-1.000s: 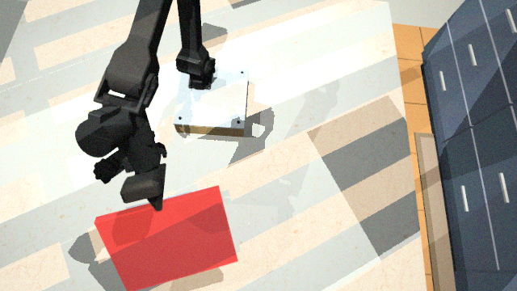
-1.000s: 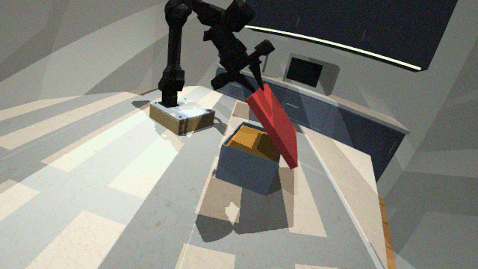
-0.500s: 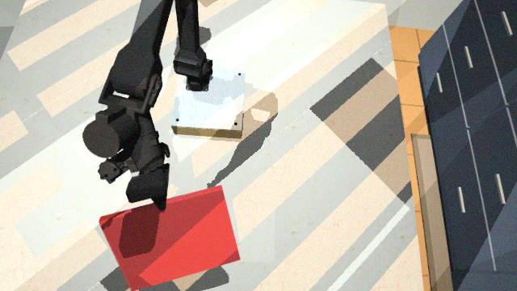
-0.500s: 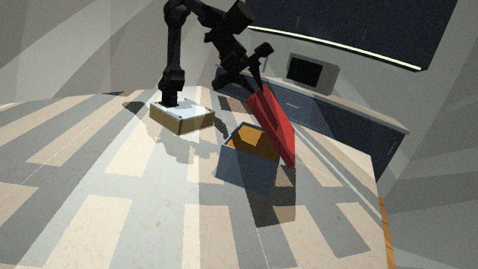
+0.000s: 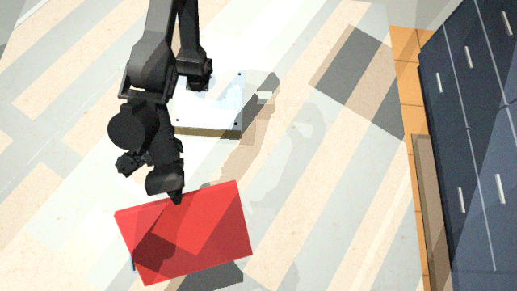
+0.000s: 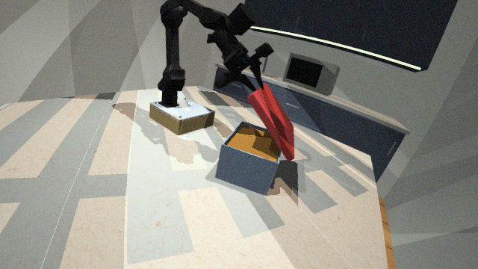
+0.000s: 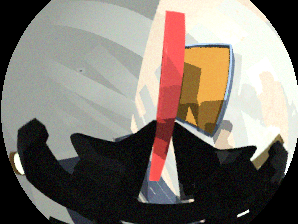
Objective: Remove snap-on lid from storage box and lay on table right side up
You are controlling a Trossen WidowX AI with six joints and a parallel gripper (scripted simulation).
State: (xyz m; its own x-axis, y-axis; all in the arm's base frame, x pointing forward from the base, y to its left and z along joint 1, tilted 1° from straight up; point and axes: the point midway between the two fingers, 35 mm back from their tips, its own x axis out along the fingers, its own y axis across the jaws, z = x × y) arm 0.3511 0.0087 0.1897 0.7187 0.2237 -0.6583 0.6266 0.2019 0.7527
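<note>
Right now my gripper tip is 60 mm short of the red lid, 20 mm to the right of it and 50 mm above it. The rest, counted from my gripper tip: storage box 40 mm ahead, 30 mm to the right, 180 mm below.
</note>
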